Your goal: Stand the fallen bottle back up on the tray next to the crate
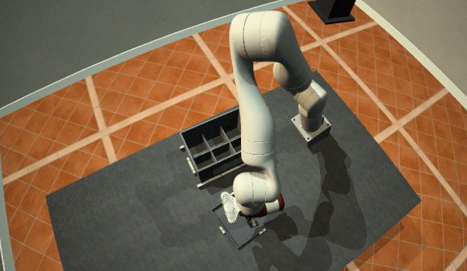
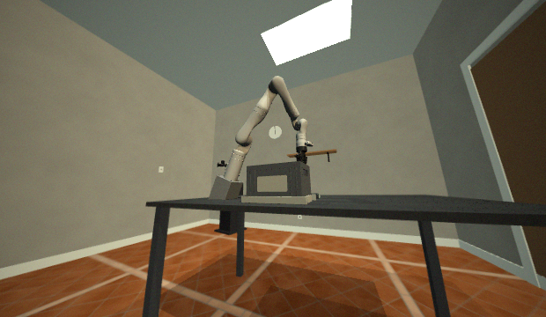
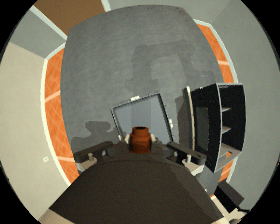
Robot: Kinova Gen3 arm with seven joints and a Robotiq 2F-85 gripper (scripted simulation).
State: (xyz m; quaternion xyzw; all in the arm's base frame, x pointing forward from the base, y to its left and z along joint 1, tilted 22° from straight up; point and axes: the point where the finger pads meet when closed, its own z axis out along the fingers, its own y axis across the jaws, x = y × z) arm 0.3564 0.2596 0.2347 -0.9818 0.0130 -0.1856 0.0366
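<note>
My gripper is now 5 cm past the brown bottle. The rest, counted from my hand: dark crate (30 cm to the right, 12 cm below); dark tray (19 cm below, 3 cm behind, 2 cm to the right).
</note>
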